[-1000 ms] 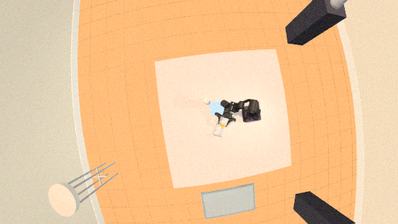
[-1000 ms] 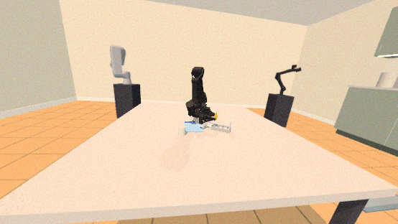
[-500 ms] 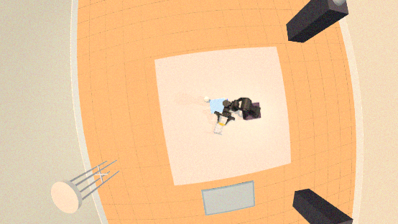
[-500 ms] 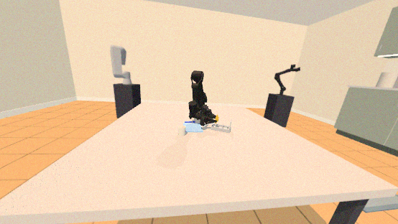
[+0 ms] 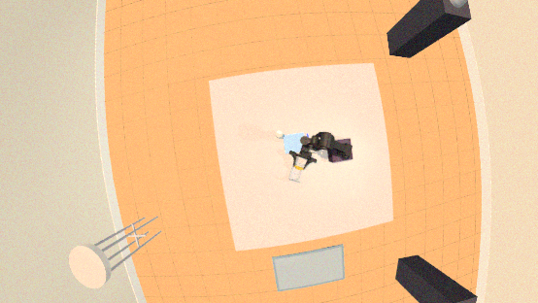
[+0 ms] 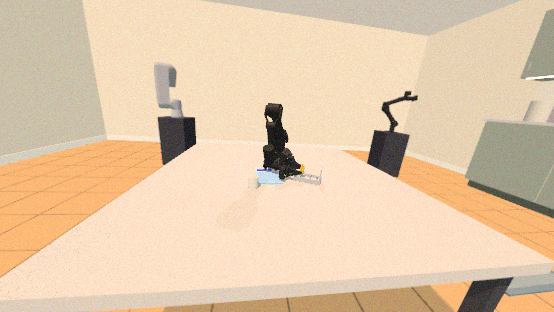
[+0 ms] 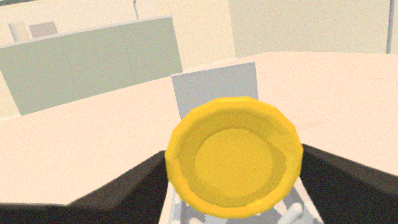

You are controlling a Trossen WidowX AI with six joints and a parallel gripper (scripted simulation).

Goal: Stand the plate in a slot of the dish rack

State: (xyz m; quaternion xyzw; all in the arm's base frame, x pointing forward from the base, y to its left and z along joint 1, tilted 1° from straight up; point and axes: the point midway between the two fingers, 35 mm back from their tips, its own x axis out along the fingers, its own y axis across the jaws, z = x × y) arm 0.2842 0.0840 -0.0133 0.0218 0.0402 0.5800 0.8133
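The plate lies 10 mm to the right of my gripper tip. The rest, counted from my gripper tip: blue spoon 190 mm to the right, 90 mm behind, 50 mm below; then white cup 230 mm to the right, 130 mm ahead, 20 mm below; then dish rack 30 mm below, 20 mm to the left, 10 mm ahead.
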